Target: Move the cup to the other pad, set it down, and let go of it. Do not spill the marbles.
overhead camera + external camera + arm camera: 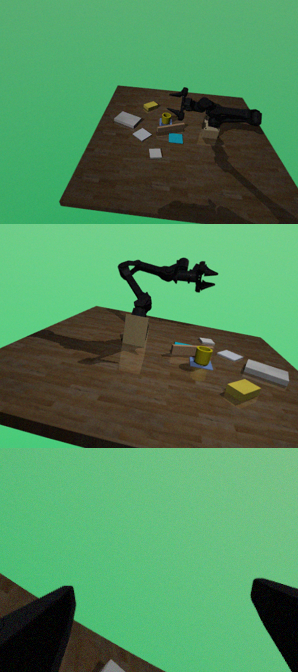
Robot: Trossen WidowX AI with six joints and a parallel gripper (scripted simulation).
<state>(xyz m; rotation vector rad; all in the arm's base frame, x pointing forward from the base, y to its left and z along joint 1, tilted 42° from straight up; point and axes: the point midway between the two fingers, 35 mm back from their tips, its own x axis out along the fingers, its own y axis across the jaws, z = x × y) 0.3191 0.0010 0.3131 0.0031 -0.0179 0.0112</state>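
Right now my gripper tip is 10 mm past the yellow cup, 280 mm to the left of it and 330 mm above it. Round my gripper tip: cyan pad 90 mm behind, 110 mm to the right, 370 mm below.
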